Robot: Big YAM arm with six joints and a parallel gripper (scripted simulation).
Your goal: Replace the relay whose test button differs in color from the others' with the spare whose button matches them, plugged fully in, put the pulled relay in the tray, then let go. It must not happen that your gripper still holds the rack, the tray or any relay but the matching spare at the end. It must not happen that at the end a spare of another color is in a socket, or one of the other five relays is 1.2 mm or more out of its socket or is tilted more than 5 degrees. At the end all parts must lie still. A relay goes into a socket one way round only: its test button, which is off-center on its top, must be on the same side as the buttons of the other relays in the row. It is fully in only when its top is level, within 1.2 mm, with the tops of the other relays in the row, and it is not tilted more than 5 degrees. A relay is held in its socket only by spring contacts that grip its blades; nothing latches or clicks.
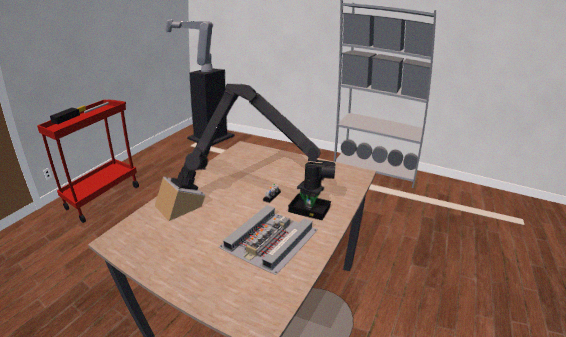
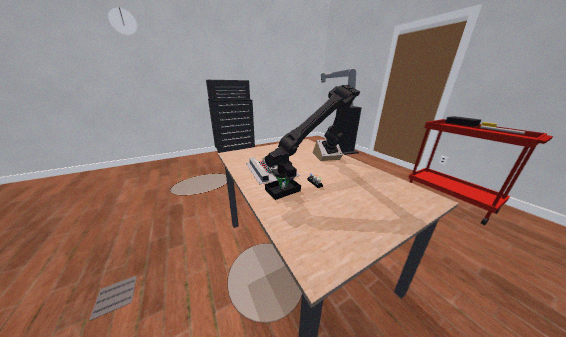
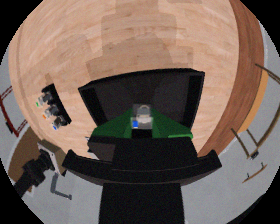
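Right now the black tray is 10 mm below my hand. Also, from my hand: small black stand (200 mm behind, 20 mm to the right, 20 mm below).
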